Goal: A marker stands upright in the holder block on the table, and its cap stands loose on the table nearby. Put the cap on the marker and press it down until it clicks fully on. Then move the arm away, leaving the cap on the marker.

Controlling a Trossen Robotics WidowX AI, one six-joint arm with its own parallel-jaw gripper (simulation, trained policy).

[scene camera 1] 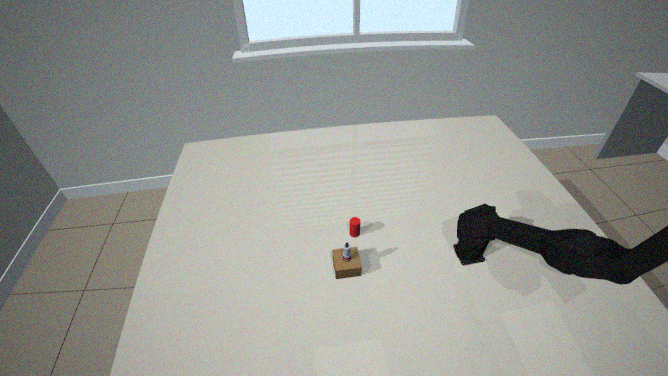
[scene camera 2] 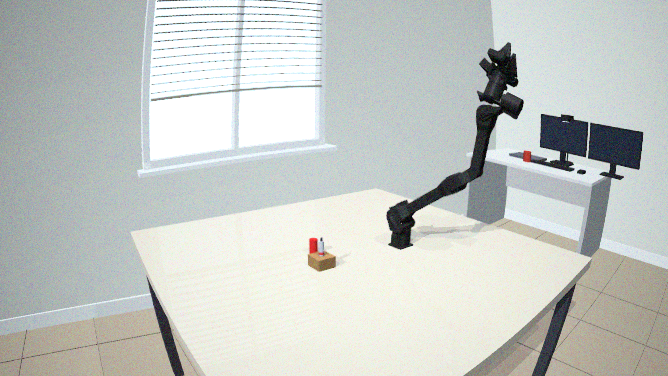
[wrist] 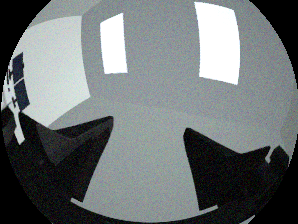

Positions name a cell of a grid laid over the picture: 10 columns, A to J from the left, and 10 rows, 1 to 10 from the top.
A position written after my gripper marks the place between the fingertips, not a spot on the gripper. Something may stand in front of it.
I see my gripper (scene camera 2: H2).
My gripper is seen too in the wrist view (wrist: F6).
